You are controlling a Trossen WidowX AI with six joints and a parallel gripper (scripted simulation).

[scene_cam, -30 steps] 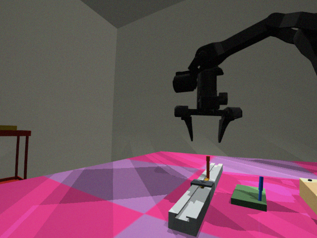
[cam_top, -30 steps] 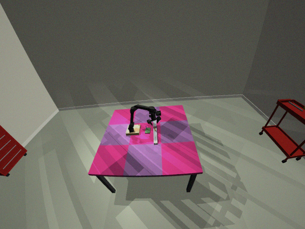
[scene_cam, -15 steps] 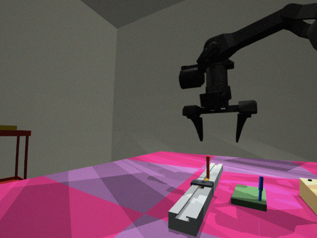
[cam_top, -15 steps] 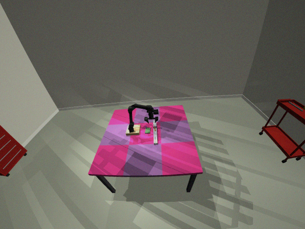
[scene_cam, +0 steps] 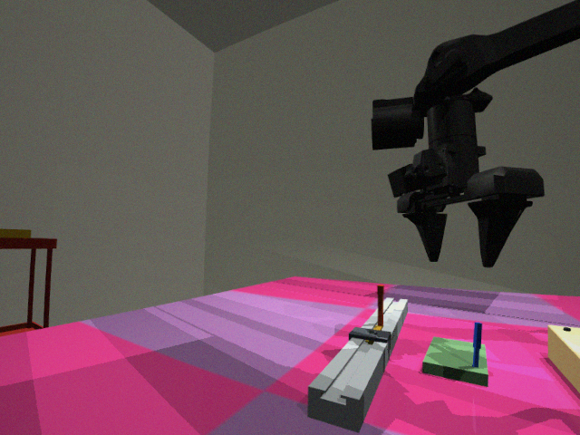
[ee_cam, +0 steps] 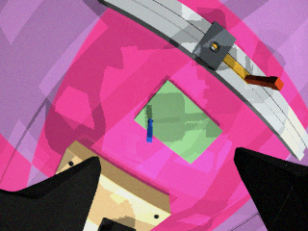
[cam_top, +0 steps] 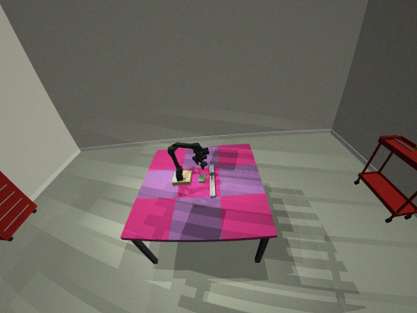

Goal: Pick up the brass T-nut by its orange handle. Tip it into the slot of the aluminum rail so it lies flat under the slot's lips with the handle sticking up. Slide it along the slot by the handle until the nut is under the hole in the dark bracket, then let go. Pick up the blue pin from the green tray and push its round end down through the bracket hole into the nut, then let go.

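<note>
Now: the blue pin 11 cm below my gripper tip, 2 cm behind it and 1 cm to the left of it. Also, from my gripper tip: green tray (13 cm below, 1 cm to the right, 1 cm behind).
</note>
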